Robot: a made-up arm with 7 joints. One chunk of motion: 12 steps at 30 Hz.
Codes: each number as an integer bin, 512 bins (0 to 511) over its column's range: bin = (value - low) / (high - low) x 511, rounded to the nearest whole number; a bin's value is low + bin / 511 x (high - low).
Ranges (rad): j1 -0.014..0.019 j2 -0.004..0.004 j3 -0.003..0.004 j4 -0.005..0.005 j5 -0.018..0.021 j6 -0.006..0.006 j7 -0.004..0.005
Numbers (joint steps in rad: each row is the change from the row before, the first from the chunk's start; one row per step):
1: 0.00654 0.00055 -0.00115 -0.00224 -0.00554 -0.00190 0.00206
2: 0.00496 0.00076 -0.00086 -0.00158 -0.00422 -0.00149 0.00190
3: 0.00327 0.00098 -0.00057 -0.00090 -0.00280 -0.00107 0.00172
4: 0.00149 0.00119 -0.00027 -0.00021 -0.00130 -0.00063 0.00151
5: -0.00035 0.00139 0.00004 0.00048 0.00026 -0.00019 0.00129
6: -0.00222 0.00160 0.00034 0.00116 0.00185 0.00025 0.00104
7: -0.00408 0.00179 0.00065 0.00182 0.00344 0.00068 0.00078
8: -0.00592 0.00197 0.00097 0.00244 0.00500 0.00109 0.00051
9: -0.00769 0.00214 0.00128 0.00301 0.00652 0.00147 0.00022
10: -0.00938 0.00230 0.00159 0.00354 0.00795 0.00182 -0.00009
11: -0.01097 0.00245 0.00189 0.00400 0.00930 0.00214 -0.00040
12: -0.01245 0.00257 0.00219 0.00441 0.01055 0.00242 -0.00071
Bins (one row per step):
1: 318 291 135 141 163 175 344
2: 294 304 156 175 181 192 335
3: 267 318 177 210 199 210 325
4: 240 332 199 245 219 229 313
5: 211 344 222 280 239 247 300
6: 182 358 244 315 260 266 286
7: 154 370 266 349 281 284 271
8: 125 381 290 380 301 302 256
9: 98 392 312 409 321 318 240
10: 72 402 335 436 340 333 222
11: 47 412 357 460 358 347 204
12: 24 420 379 481 374 359 187

